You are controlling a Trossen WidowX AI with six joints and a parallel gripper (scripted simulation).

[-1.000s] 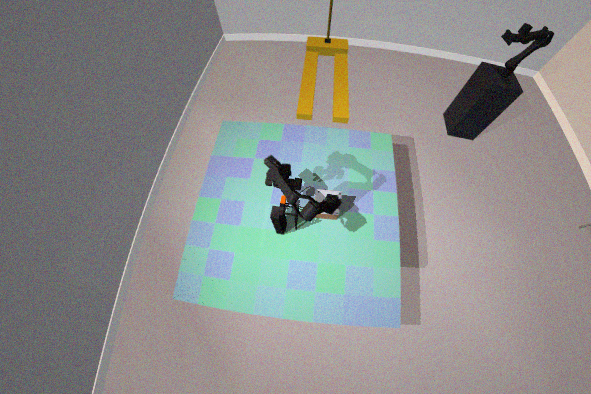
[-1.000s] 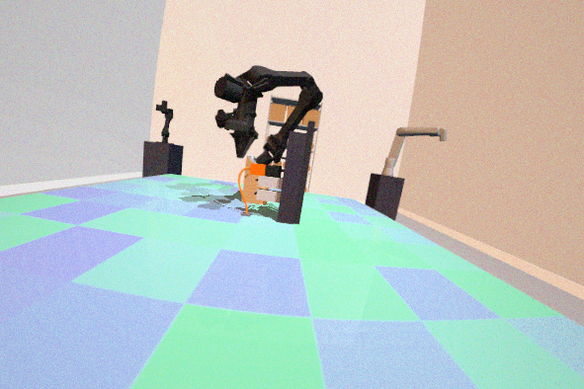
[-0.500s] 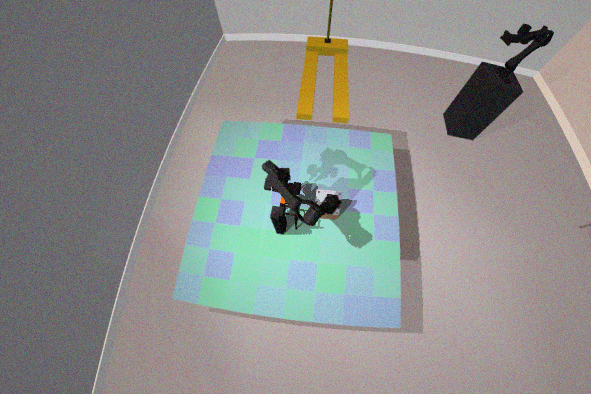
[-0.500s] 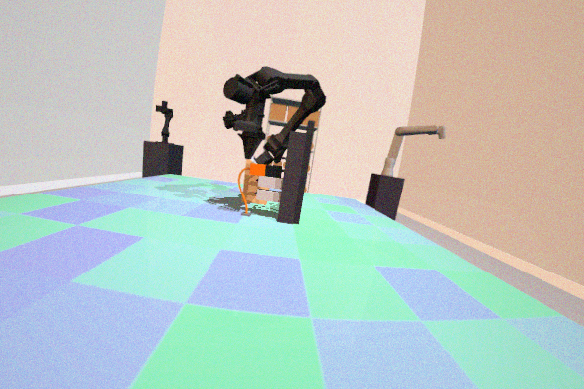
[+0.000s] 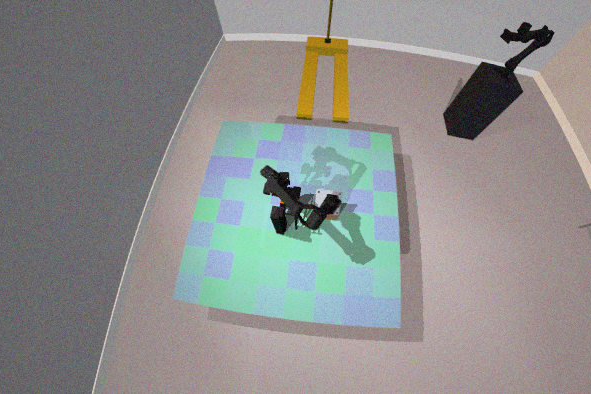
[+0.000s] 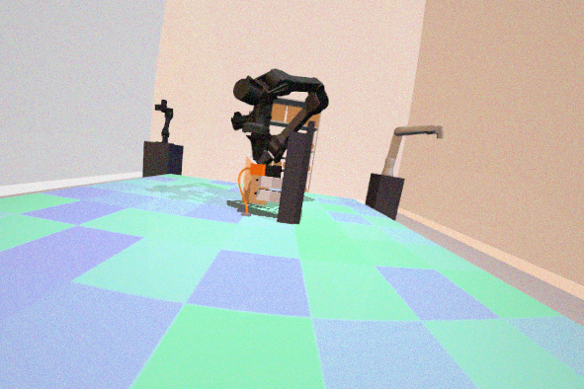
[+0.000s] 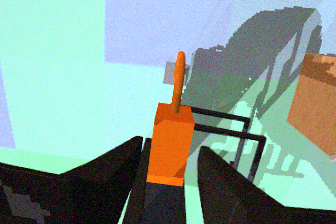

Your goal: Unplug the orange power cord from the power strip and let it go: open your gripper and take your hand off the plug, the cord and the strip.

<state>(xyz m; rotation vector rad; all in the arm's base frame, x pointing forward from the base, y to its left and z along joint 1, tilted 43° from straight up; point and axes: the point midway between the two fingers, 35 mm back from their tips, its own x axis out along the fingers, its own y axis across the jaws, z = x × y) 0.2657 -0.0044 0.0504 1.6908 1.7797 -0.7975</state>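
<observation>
My gripper tip is now 30 mm to the right of the orange plug and 20 mm above it.
</observation>
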